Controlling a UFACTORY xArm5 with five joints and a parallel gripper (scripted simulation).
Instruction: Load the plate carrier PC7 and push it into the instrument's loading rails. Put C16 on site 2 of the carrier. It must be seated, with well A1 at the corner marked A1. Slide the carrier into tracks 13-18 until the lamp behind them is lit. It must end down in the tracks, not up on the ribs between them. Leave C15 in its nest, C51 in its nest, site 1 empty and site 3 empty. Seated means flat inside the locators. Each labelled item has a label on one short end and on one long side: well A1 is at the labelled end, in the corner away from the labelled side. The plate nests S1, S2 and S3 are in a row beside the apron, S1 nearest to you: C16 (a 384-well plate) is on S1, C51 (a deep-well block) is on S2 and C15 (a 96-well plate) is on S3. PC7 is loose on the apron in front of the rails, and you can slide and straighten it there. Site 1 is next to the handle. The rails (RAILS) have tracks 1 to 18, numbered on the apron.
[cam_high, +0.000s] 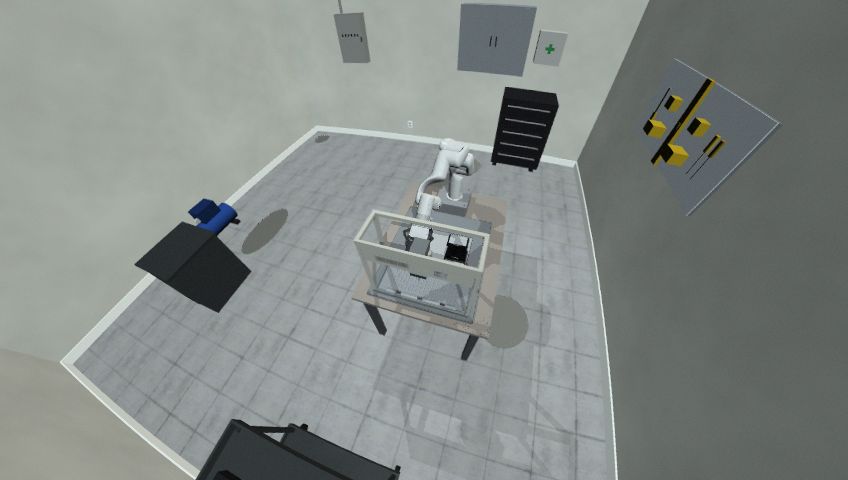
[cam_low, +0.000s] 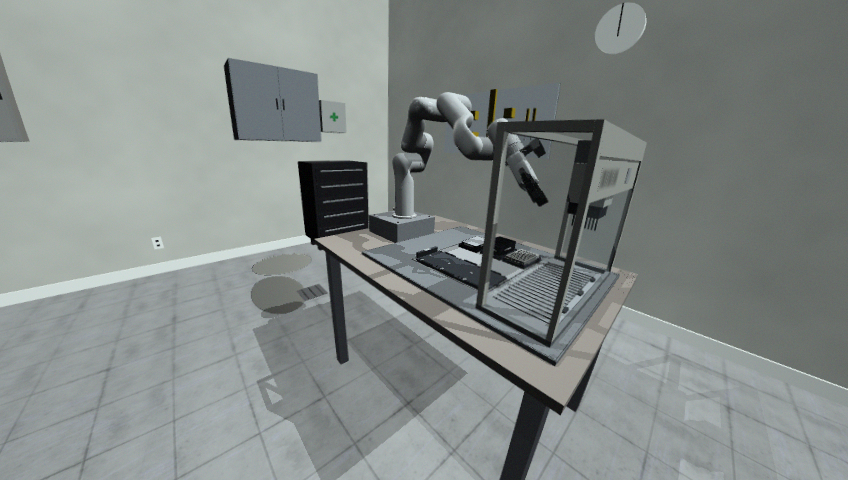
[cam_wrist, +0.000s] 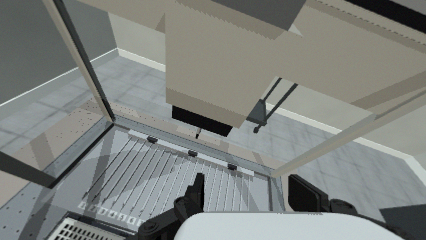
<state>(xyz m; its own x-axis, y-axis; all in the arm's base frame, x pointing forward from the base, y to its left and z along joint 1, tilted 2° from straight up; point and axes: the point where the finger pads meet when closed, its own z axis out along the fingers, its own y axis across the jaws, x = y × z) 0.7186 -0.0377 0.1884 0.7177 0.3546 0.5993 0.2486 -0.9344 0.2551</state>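
My hand is 34 cm past the nest S1, 28 cm above it and 17 cm to the right of it. Round my hand: post (22 cm to the right, 4 cm below, 1 cm behind); beige pipetting head (11 cm ahead, 7 cm to the left, 6 cm above); white 96-well plate (27 cm below, 19 cm to the left, 12 cm behind).
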